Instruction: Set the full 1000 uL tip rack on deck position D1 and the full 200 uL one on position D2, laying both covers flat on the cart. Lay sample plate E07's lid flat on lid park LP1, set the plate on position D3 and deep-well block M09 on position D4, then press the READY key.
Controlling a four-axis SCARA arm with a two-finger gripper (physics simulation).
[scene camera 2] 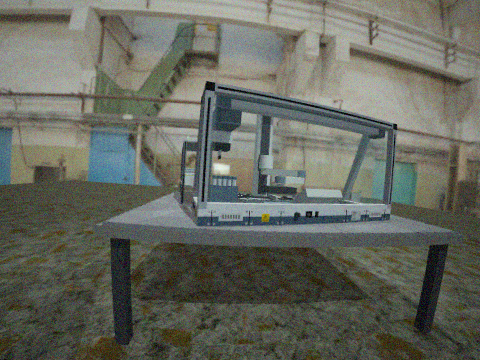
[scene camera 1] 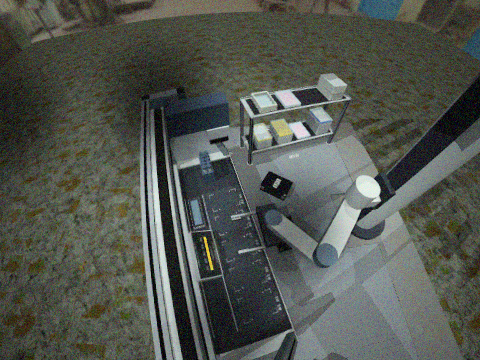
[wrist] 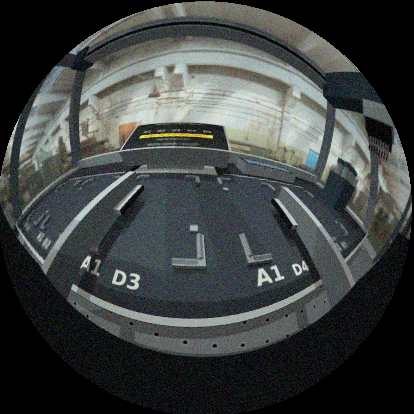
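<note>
My gripper (scene camera 1: 246, 233) (wrist: 210, 184) is open and empty, its two fingers wide apart over the black deck (scene camera 1: 250, 310) (wrist: 160, 210). In the wrist view the labels D3 (wrist: 126, 280) and D4 (wrist: 300, 269) lie beyond the fingertips, with metal corner brackets between them. The wire cart (scene camera 1: 250, 150) carries a pale open-topped box (scene camera 1: 263, 101), a pink-topped plate (scene camera 1: 287, 98) and a grey-white box (scene camera 1: 332, 86) above. Below are a yellow-and-white box (scene camera 1: 261, 136), a yellow-topped box (scene camera 1: 281, 130), another pink-topped plate (scene camera 1: 300, 130) and a blue-edged box (scene camera 1: 320, 119). Their labels are unreadable.
A black labelled pad (scene camera 1: 276, 185) lies between cart and arm. A display with a yellow bar (scene camera 1: 208, 253) (wrist: 175, 140) and a pale-blue screen (scene camera 1: 197, 212) line the deck's far side. A blue tube rack (scene camera 1: 205, 164) (scene camera 2: 223, 190) (wrist: 341, 185) stands at one end. Frame posts surround the deck.
</note>
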